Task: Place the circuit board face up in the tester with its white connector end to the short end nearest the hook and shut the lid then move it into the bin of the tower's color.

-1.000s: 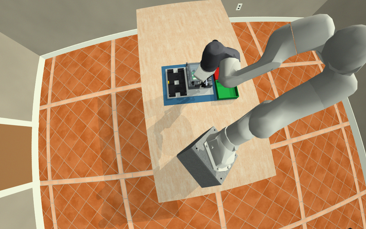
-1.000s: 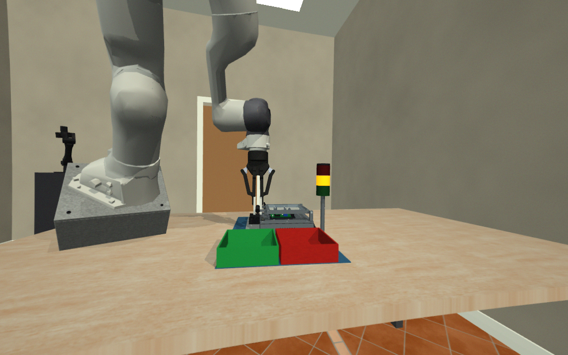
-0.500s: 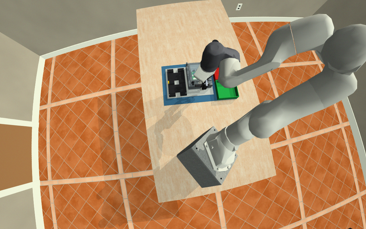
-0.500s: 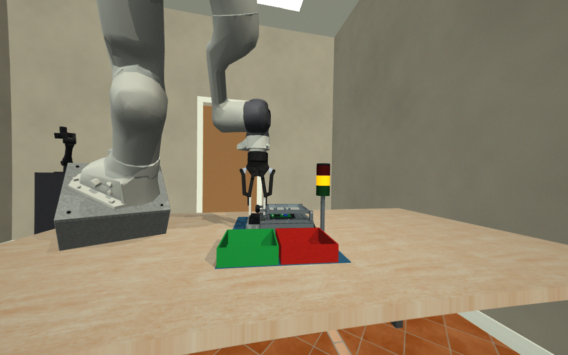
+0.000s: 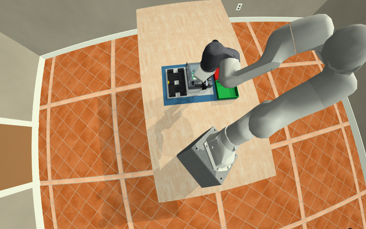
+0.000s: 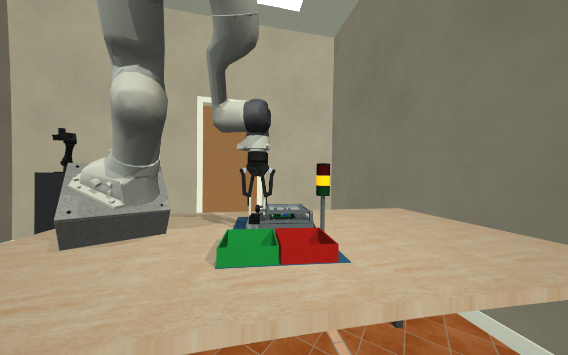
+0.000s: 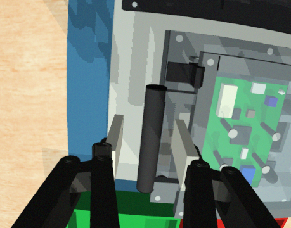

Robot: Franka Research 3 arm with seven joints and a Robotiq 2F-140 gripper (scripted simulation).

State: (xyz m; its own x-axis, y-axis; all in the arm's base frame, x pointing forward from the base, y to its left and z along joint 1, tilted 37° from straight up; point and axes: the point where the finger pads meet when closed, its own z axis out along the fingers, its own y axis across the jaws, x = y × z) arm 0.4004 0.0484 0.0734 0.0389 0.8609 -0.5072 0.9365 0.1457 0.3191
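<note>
The latch hook is 60 mm to the left of my hand, 30 mm ahead of it and 10 mm below it. Round my hand: tester plate (90 mm ahead, 30 mm below); then green circuit board (90 mm ahead, 30 mm below); then tester lid (90 mm ahead, 10 mm below).
</note>
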